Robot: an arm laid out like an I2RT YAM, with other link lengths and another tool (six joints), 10 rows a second.
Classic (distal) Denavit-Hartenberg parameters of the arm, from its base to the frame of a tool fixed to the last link. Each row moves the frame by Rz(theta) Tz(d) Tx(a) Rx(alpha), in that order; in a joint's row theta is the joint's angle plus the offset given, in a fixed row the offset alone. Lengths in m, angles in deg.
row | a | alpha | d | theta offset
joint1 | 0.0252 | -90 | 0.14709 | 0
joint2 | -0.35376 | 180 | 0 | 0
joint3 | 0.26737 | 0 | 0 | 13.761
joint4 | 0.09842 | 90 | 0.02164 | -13.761
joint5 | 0 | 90 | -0.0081 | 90
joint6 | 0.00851 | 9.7 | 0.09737 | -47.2
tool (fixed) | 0 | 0 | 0.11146 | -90
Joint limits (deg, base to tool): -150..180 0..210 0..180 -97..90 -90..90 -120..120
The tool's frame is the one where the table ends.
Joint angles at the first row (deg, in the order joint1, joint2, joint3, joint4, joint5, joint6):
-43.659 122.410 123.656 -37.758 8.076 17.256
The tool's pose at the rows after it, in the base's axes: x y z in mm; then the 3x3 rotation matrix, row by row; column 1 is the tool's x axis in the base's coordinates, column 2 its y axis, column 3 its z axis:
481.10 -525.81 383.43; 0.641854 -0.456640 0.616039; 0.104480 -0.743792 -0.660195; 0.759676 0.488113 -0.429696
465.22 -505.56 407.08; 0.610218 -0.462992 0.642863; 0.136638 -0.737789 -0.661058; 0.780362 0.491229 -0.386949
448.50 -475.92 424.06; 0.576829 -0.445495 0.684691; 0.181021 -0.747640 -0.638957; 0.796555 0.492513 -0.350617
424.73 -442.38 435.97; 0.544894 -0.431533 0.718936; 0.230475 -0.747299 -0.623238; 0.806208 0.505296 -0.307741
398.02 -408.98 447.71; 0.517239 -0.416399 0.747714; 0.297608 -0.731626 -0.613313; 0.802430 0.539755 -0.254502
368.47 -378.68 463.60; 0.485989 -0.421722 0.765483; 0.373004 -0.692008 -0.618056; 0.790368 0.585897 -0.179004
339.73 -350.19 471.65; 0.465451 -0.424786 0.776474; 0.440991 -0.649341 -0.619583; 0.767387 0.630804 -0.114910
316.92 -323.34 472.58; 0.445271 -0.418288 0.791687; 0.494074 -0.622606 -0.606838; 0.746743 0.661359 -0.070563
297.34 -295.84 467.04; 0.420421 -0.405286 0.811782; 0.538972 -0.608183 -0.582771; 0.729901 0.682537 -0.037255
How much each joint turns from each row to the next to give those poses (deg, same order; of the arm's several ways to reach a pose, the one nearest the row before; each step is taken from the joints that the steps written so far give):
0.000 -5.835 -6.665 3.496 -0.087 -0.546
0.000 -5.903 -6.712 3.541 -1.006 -0.219
0.087 -6.775 -8.174 3.738 -2.383 -0.918
0.109 -7.891 -9.990 4.788 -1.748 -1.202
0.088 -8.021 -9.507 4.852 -1.158 -2.273
0.044 -8.021 -8.654 5.311 -0.131 -2.426
0.000 -7.454 -7.848 4.393 -0.021 -2.645
-0.001 -6.381 -6.316 2.711 -0.876 -2.098
0.044 -6.142 -5.989 1.924 -1.573 -1.618

